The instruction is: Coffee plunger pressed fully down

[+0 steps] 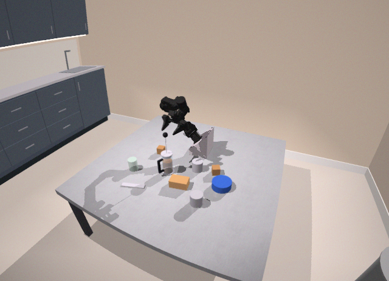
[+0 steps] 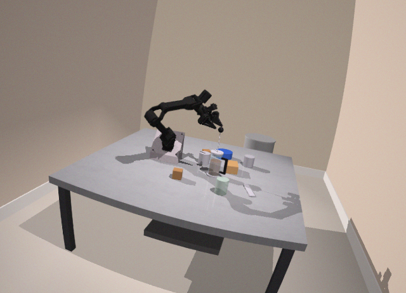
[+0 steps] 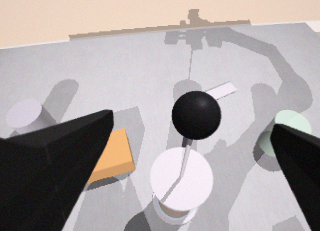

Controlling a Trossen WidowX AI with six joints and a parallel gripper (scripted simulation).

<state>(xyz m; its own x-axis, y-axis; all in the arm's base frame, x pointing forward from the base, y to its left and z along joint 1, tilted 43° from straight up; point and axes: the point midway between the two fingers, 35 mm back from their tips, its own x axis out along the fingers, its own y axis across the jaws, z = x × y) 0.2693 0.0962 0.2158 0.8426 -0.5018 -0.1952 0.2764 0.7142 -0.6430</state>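
Right now the coffee press is 3 cm ahead of my gripper tip, 1 cm to the right of it and 15 cm below it. From my gripper tip the other things lie so: flat white strip: 23 cm ahead, 14 cm to the right, 28 cm below; pale green cup: 8 cm ahead, 24 cm to the right, 25 cm below; orange box: 11 cm ahead, 12 cm to the left, 26 cm below.
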